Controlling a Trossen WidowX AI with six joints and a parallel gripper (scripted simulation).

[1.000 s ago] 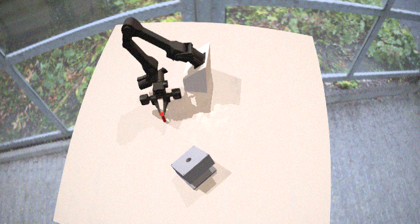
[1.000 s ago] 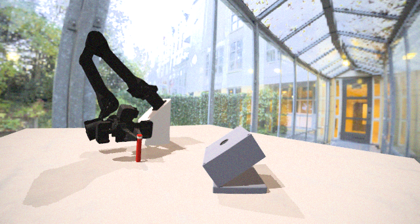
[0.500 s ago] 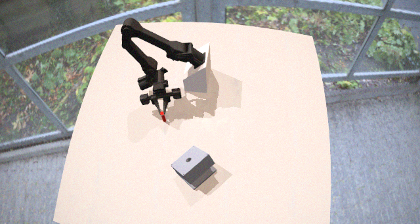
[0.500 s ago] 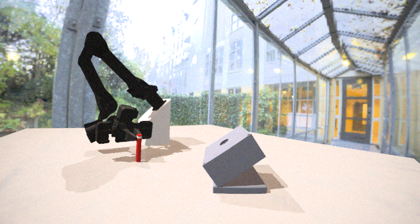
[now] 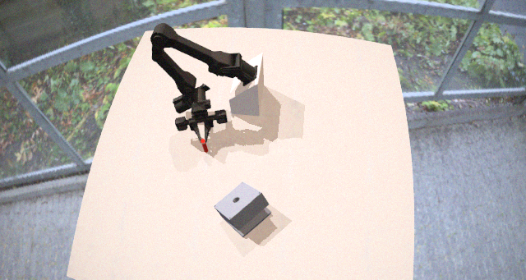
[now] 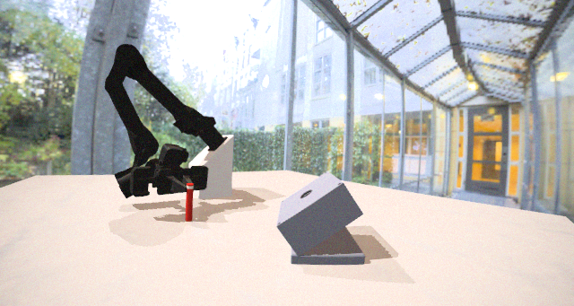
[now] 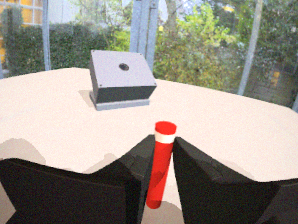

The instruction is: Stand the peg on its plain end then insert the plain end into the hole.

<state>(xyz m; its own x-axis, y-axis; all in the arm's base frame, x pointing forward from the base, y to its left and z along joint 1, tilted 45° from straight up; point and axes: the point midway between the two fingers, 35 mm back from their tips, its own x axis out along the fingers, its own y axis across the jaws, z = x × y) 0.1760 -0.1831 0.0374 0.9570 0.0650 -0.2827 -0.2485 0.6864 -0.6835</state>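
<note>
The red peg lies 1 cm below my gripper tip. Round my gripper tip: flat grey base plate 23 cm ahead, 16 cm to the left, 6 cm below; grey sloped panel 22 cm ahead, 14 cm to the left.
</note>
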